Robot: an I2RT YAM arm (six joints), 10 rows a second.
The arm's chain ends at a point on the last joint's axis. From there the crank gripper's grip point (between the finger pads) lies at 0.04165 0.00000 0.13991 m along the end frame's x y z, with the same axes.
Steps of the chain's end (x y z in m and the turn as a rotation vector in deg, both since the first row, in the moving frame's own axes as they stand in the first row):
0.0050, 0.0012, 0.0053, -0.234, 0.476, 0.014
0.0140, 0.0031, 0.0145, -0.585, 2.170, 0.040
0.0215, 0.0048, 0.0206, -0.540, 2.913, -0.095
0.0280, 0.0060, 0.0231, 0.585, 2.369, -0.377
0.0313, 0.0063, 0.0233, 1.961, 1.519, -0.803
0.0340, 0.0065, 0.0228, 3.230, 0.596, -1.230
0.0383, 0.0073, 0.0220, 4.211, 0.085, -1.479
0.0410, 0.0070, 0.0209, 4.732, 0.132, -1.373
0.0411, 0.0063, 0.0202, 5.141, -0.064, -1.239
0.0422, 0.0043, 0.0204, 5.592, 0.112, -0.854
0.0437, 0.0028, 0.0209, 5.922, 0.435, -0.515
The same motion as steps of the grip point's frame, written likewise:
0.0062, 0.0018, 0.0049, -0.234, 0.476, 0.014
0.0193, 0.0046, 0.0128, -0.585, 2.170, 0.040
0.0286, 0.0060, 0.0183, -0.540, 2.913, -0.095
0.0337, 0.0043, 0.0213, 0.585, 2.369, -0.377
0.0350, 0.0009, 0.0221, 1.961, 1.519, -0.803
0.0354, -0.0023, 0.0221, 3.230, 0.596, -1.230
0.0384, -0.0040, 0.0215, 4.211, 0.085, -1.479
0.0412, -0.0055, 0.0203, 4.732, 0.132, -1.373
0.0408, -0.0071, 0.0196, 5.141, -0.064, -1.239
0.0424, -0.0100, 0.0196, 5.592, 0.112, -0.854
0.0447, -0.0120, 0.0198, 5.922, 0.435, -0.515

